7 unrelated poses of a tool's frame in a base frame.
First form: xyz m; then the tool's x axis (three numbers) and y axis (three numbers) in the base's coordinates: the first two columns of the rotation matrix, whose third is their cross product.
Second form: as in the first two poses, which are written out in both.
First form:
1: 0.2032, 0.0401, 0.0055, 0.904, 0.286, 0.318, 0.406, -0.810, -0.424
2: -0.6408, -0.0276, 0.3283, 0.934, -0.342, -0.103, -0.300, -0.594, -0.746
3: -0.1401, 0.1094, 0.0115, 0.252, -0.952, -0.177, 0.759, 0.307, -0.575
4: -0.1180, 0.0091, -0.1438, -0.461, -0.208, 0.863, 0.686, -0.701, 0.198
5: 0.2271, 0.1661, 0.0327, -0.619, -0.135, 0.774, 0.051, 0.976, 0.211
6: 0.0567, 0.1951, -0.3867, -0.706, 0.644, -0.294, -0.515, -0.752, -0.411
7: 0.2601, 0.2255, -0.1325, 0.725, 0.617, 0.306, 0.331, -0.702, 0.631
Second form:
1: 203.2, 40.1, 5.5, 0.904, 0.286, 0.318, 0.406, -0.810, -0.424
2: -640.8, -27.6, 328.3, 0.934, -0.342, -0.103, -0.300, -0.594, -0.746
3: -140.1, 109.4, 11.5, 0.252, -0.952, -0.177, 0.759, 0.307, -0.575
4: -118.0, 9.1, -143.8, -0.461, -0.208, 0.863, 0.686, -0.701, 0.198
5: 227.1, 166.1, 32.7, -0.619, -0.135, 0.774, 0.051, 0.976, 0.211
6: 56.7, 195.1, -386.7, -0.706, 0.644, -0.294, -0.515, -0.752, -0.411
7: 260.1, 225.5, -132.5, 0.725, 0.617, 0.306, 0.331, -0.702, 0.631
